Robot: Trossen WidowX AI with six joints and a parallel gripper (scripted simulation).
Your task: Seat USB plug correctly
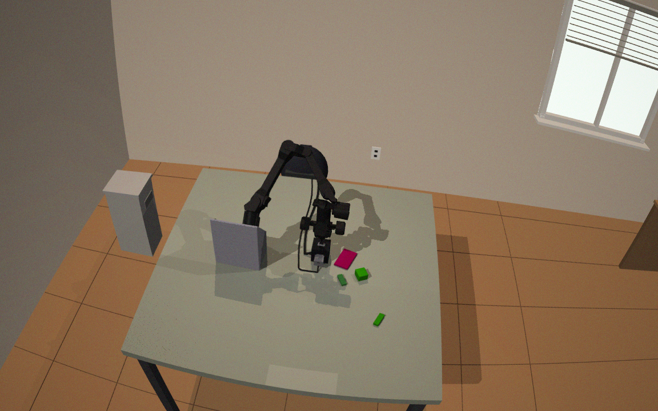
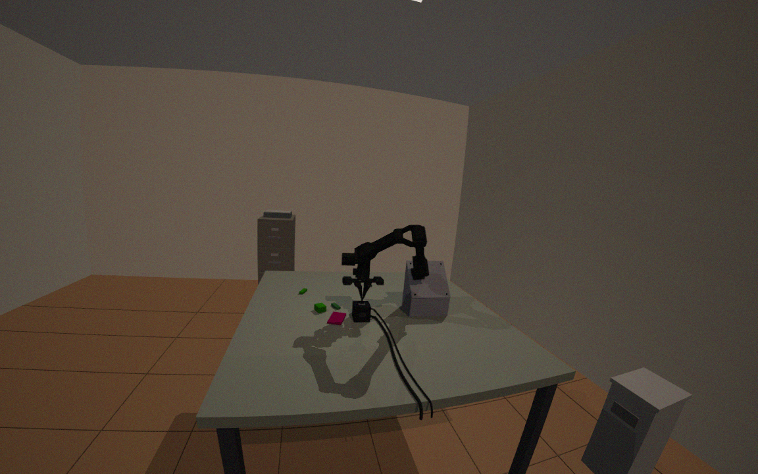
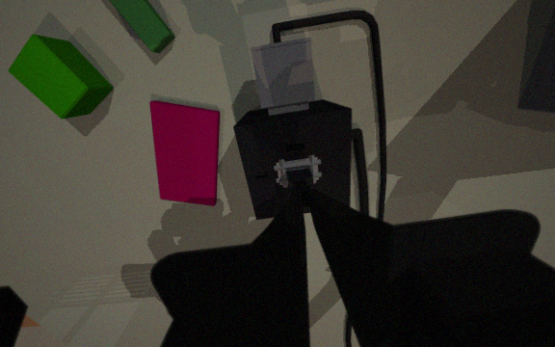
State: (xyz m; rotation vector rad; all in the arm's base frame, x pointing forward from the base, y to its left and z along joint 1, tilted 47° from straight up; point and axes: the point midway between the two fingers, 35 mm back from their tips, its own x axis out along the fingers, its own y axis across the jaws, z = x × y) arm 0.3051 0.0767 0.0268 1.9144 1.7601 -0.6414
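Now: gripper tip 20 mm above the USB plug. The rest, counted from my gripper tip: green block: 190 mm ahead, 100 mm to the right, 90 mm below; then magenta flat block: 110 mm ahead, 10 mm to the right, 100 mm below.
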